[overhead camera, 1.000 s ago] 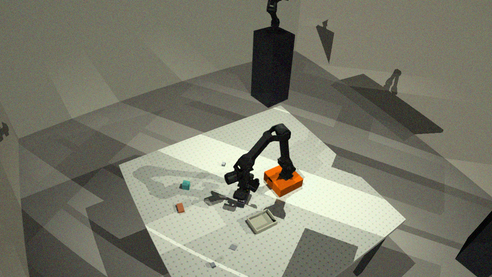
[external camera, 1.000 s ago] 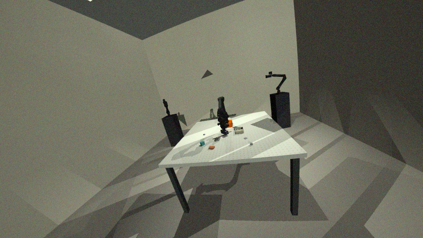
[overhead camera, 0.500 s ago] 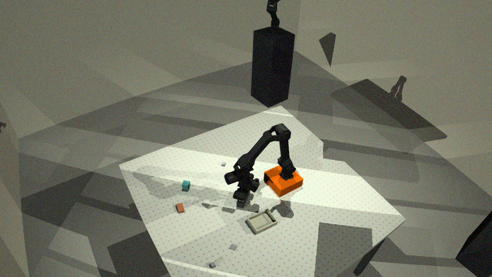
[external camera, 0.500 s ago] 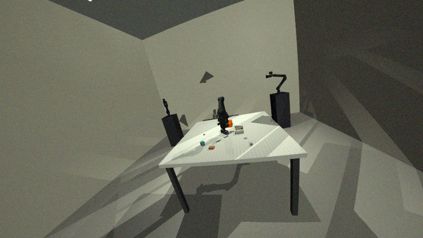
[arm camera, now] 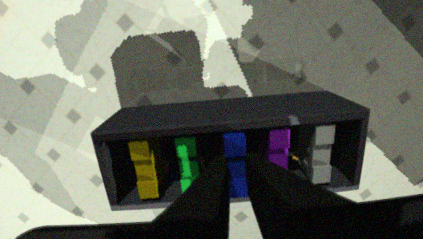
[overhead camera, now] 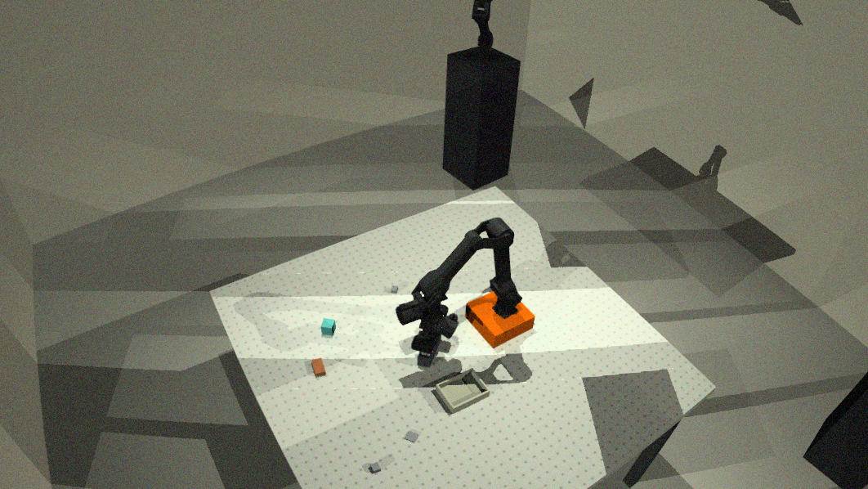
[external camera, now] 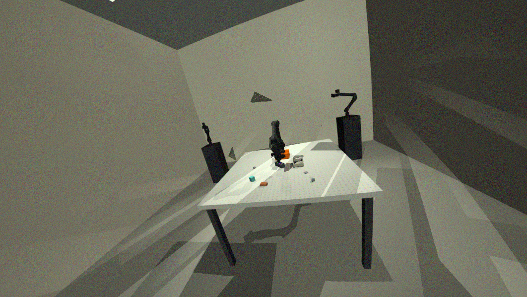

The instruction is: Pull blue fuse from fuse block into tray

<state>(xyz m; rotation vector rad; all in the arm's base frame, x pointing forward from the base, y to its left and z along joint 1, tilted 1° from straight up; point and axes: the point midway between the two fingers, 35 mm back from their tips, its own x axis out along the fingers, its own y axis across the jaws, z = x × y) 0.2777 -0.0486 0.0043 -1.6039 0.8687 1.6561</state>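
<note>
Right now the purple fuse is 2 cm ahead of my gripper tip, 1 cm to the left of it and 1 cm below it. Also, from my gripper tip: green fuse 2 cm behind, 1 cm to the right, 1 cm below; blue fuse 1 cm below; yellow fuse 3 cm behind, 2 cm to the right, 1 cm below.
</note>
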